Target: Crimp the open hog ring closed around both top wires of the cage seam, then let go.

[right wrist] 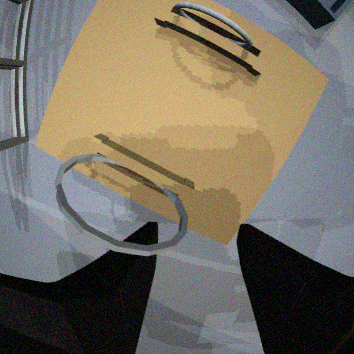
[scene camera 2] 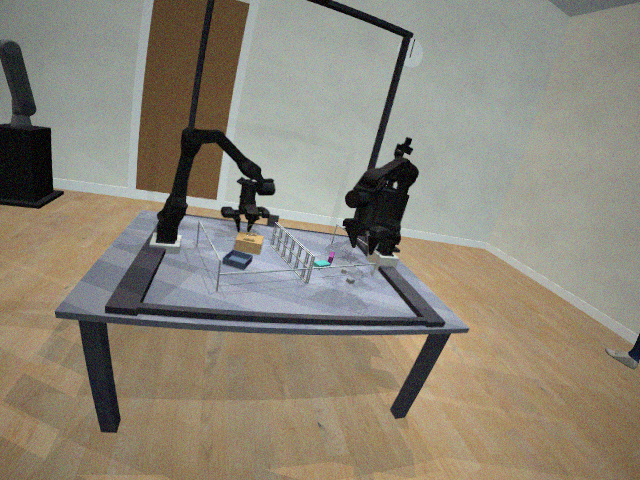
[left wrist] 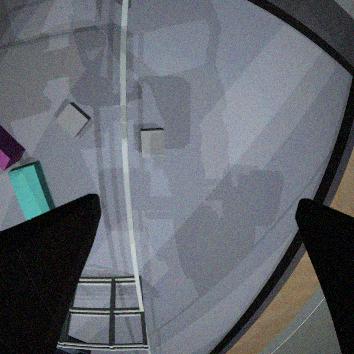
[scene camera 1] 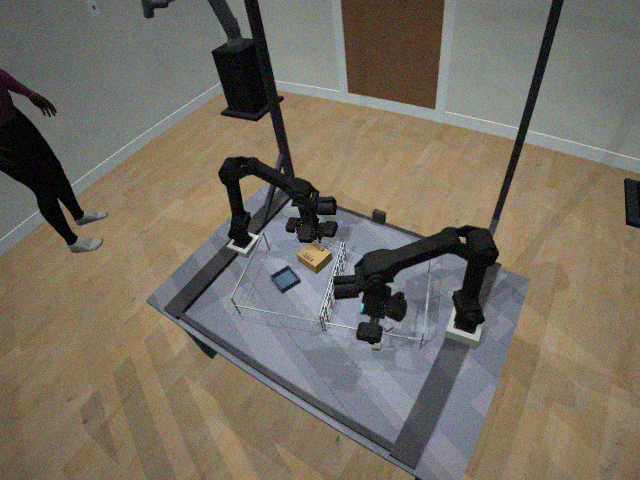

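Seen in the pictures: left gripper, fingertip midpoint: [scene camera 2: 361, 251] [left wrist: 203, 207]; right gripper, fingertip midpoint: [right wrist: 198, 232] [scene camera 2: 243, 232] [scene camera 1: 315, 241]; left arm's base, link origin: [scene camera 2: 384, 252] [scene camera 1: 466, 322]; right arm's base, link origin: [scene camera 2: 166, 239] [scene camera 1: 243, 241].
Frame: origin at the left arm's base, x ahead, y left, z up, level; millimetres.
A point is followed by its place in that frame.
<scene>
In the right wrist view, one open hog ring [right wrist: 184, 220] {x 590, y -120, z 5 mm} stands at the near edge of a tan block [right wrist: 165, 105] {x 575, y -87, z -15 mm} [scene camera 1: 314, 260] {x 560, y -54, z -16 mm} [scene camera 2: 248, 244] {x 590, y -42, z -26 mm}, overlapping the left fingertip in the picture. A second ring [right wrist: 215, 19] {x 586, y -52, z -7 mm} stands at the block's far edge. My right gripper [right wrist: 198, 232] {x 600, y -136, z -16 mm} [scene camera 1: 318, 239] {x 600, y -136, z -16 mm} [scene camera 2: 244, 229] {x 600, y -136, z -16 mm} is partly open above the near edge, with nothing between its fingers. The cage seam panels [scene camera 2: 294, 239] {x 443, y 42, z 45 mm} [left wrist: 112, 312] {x 413, y 136, z 0 mm} [right wrist: 12, 63] {x 468, y -73, z -45 mm} stand upright beside the block; whether a ring is on their top wires is too small to tell. My left gripper [left wrist: 203, 207] {x 235, y 168, z 75 mm} is wide open and empty, beyond the seam.
A dark blue tray [scene camera 1: 285, 279] {x 640, y 39, z -57 mm} [scene camera 2: 237, 259] {x 634, y 25, z -58 mm} lies near the block. Thin wire rails [scene camera 1: 279, 312] [left wrist: 124, 75] run out from the seam. A teal block [left wrist: 31, 190] {x 300, y 40, z -45 mm} [scene camera 2: 321, 263] {x 313, y 43, z -46 mm}, a magenta block [left wrist: 7, 152] {x 259, y 20, z -31 mm} and small grey blocks [left wrist: 73, 119] {x 225, y 81, z -46 mm} lie below the left arm.
</scene>
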